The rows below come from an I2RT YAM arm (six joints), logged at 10 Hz.
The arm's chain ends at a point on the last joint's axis. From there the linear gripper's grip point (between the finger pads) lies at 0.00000 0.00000 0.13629 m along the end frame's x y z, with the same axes.
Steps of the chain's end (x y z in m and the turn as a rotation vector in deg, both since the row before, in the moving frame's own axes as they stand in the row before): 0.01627 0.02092 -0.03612 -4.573 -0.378 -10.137; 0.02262 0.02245 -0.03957 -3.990 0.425 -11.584; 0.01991 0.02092 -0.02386 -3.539 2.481 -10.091; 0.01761 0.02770 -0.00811 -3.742 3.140 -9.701; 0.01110 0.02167 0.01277 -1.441 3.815 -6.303
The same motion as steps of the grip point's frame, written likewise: 0.01634 0.03181 -0.03656 -4.573 -0.378 -10.137; 0.02458 0.03177 -0.03990 -3.990 0.425 -11.584; 0.02651 0.02877 -0.02425 -3.539 2.481 -10.091; 0.02579 0.03592 -0.00860 -3.742 3.140 -9.701; 0.02034 0.02459 0.01243 -1.441 3.815 -6.303
